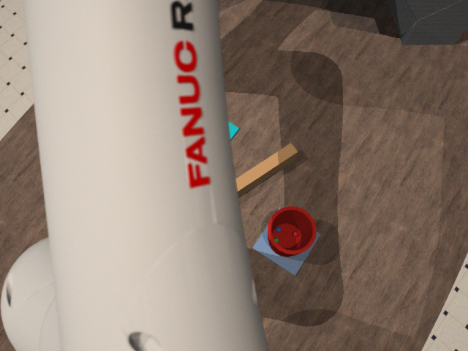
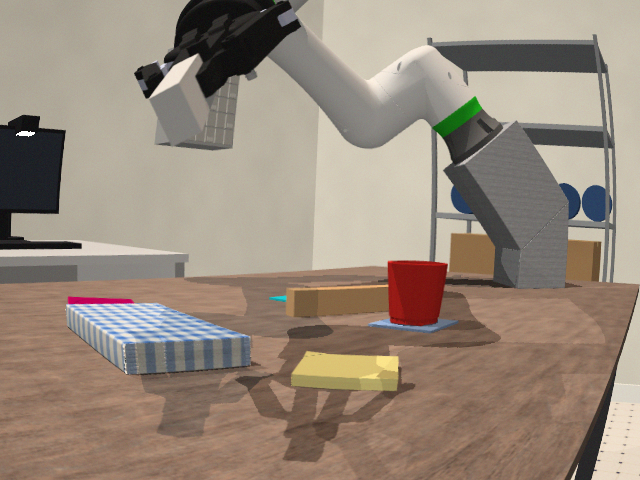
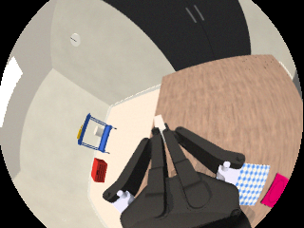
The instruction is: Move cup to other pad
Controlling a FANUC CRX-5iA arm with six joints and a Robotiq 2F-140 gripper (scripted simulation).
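The red cup lies 46 cm behind my hand, 1 cm to the left of it and 15 cm below it. The rest, counted from my hand: orange rail 53 cm behind, 8 cm to the right, 17 cm below; then blue marble 47 cm behind, 1 cm to the right, 16 cm below; then blue-checked cloth stack 17 cm behind, 16 cm to the right, 17 cm below.
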